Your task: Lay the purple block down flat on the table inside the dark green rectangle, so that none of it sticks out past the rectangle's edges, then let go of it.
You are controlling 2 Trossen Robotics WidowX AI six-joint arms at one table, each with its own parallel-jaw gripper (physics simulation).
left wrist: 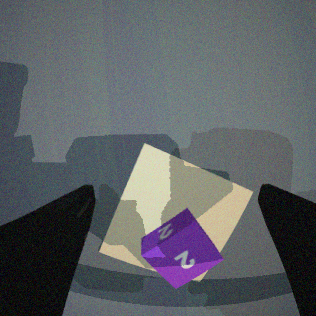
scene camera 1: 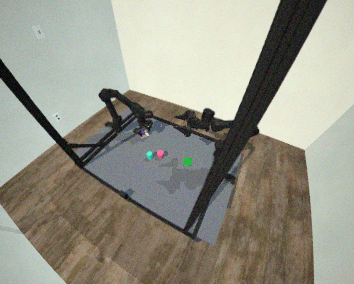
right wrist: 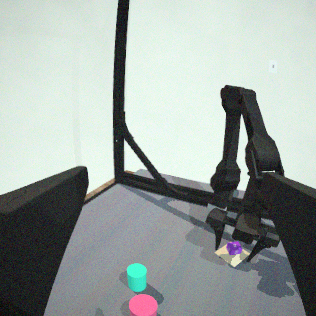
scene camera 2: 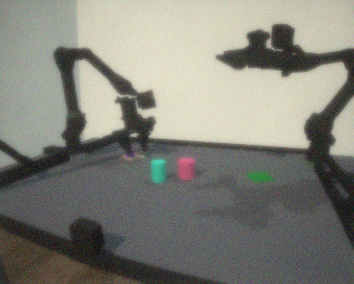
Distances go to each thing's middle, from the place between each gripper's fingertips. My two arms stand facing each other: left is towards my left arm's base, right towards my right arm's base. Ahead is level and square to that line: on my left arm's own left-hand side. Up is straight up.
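Labels:
From my right hand: cream square pad (left wrist: pixel 161 185), 130 mm ahead, 310 mm to the left, 340 mm below. Purple block (left wrist: pixel 179 249), 130 mm ahead of my right hand, 330 mm to the left, 330 mm below.
Left gripper 10 mm short of the cream square pad, 20 mm to the right of it, 10 mm above it. Purple block 10 mm ahead of my left hand, 30 mm to the left.

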